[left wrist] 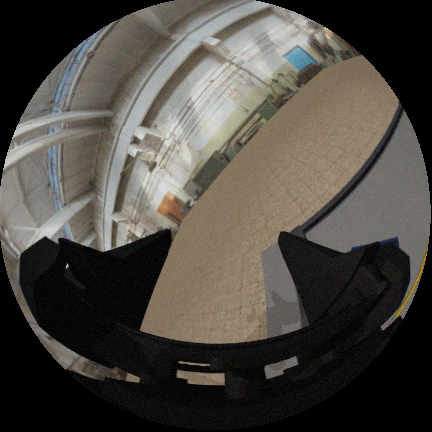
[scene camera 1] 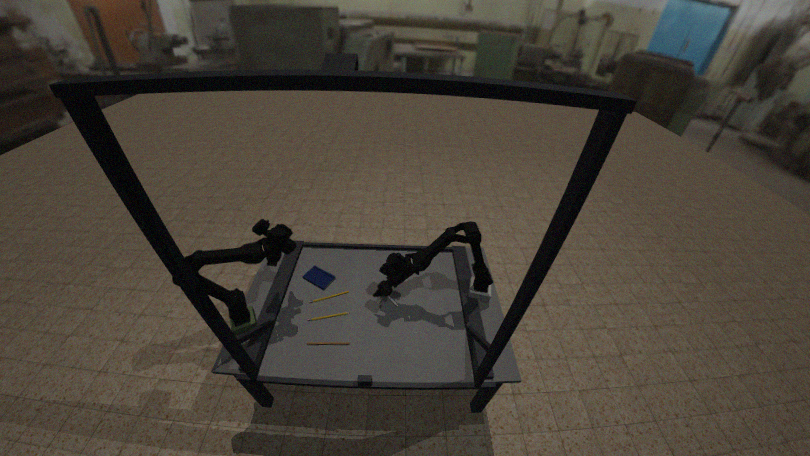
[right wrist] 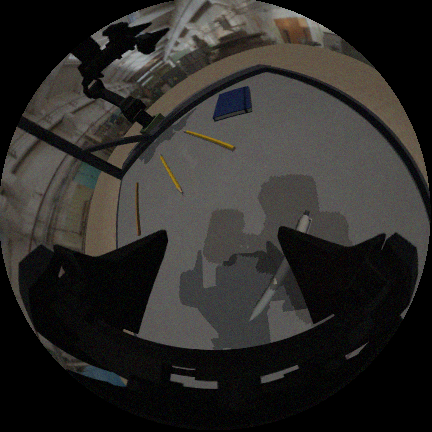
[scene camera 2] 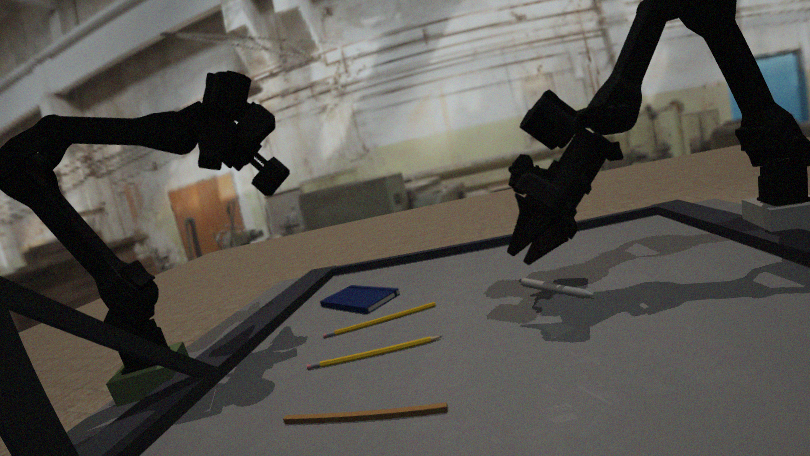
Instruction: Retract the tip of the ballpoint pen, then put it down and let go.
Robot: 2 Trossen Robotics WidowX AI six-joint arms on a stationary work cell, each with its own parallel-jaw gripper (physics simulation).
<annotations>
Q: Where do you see a raised dark rim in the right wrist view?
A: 222,83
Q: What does the left gripper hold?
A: Nothing.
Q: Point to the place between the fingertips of the left gripper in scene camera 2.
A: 256,158
</annotations>
